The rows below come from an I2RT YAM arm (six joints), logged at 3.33 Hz.
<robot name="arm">
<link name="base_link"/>
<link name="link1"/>
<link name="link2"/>
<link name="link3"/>
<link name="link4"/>
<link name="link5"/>
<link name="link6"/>
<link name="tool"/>
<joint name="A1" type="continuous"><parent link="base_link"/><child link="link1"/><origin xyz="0 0 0.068" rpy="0 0 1.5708"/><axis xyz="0 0 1"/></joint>
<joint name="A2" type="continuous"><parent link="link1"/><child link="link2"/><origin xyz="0.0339 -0.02 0.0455" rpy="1.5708 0 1.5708"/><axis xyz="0 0 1"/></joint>
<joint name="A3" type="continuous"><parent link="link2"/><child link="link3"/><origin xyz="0.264 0 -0.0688" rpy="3.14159 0 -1.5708"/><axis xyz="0 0 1"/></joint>
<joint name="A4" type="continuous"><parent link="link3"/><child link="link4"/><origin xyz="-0.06 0.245 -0.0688" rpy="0 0 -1.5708"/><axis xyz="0 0 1"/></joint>
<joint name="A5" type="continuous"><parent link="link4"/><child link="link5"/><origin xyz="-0.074 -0.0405 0.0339" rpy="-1.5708 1.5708 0"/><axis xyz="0 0 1"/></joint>
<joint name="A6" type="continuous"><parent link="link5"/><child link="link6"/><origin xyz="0 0.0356 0.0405" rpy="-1.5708 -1.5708 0"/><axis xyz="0 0 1"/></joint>
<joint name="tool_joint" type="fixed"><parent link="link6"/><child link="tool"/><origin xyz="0 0 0"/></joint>
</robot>
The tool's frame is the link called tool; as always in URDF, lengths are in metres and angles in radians. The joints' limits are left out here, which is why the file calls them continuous.
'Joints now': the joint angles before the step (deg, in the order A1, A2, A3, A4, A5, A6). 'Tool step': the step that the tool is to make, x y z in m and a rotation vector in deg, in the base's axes. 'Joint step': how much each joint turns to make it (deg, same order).
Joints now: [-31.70, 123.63, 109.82, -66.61, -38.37, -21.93]
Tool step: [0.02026, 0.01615, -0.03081, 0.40, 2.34, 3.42]
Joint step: [3.19, 4.20, -0.02, 1.72, 0.79, -0.44]
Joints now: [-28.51, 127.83, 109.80, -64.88, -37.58, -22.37]
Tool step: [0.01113, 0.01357, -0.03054, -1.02, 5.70, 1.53]
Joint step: [2.42, 3.89, -0.02, -0.27, 3.58, 0.72]
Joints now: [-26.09, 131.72, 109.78, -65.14, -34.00, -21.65]
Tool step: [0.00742, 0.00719, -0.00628, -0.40, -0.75, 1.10]
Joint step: [1.23, 0.85, 0.00, 1.79, 0.05, 0.15]
